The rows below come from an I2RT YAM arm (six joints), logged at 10 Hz.
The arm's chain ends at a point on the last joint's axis. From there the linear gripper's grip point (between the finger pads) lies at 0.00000 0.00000 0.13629 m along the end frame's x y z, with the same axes.
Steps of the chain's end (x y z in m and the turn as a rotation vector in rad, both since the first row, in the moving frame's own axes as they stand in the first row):
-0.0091, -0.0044, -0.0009, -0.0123, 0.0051, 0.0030
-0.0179, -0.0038, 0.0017, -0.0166, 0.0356, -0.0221
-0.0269, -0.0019, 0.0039, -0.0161, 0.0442, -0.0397
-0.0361, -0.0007, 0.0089, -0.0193, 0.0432, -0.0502
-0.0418, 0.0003, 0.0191, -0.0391, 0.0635, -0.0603
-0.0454, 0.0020, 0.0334, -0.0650, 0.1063, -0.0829
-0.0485, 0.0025, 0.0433, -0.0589, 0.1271, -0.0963
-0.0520, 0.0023, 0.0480, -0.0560, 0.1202, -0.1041
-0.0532, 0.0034, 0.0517, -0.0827, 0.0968, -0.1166
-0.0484, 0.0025, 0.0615, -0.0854, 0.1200, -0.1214
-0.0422, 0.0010, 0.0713, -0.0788, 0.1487, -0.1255
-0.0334, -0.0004, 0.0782, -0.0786, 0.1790, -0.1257
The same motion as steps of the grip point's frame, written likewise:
-0.0084, -0.0027, -0.0009, -0.0123, 0.0051, 0.0030
-0.0130, -0.0016, 0.0016, -0.0166, 0.0356, -0.0221
-0.0208, 0.0002, 0.0037, -0.0161, 0.0442, -0.0397
-0.0302, 0.0018, 0.0087, -0.0193, 0.0432, -0.0502
-0.0330, 0.0054, 0.0187, -0.0391, 0.0635, -0.0603
-0.0306, 0.0102, 0.0323, -0.0650, 0.1063, -0.0829
-0.0309, 0.0097, 0.0420, -0.0589, 0.1271, -0.0963
-0.0353, 0.0090, 0.0468, -0.0560, 0.1202, -0.1041
-0.0394, 0.0138, 0.0506, -0.0827, 0.0968, -0.1166
-0.0314, 0.0131, 0.0600, -0.0854, 0.1200, -0.1214
-0.0214, 0.0104, 0.0694, -0.0788, 0.1487, -0.1255
-0.0086, 0.0087, 0.0756, -0.0786, 0.1790, -0.1257

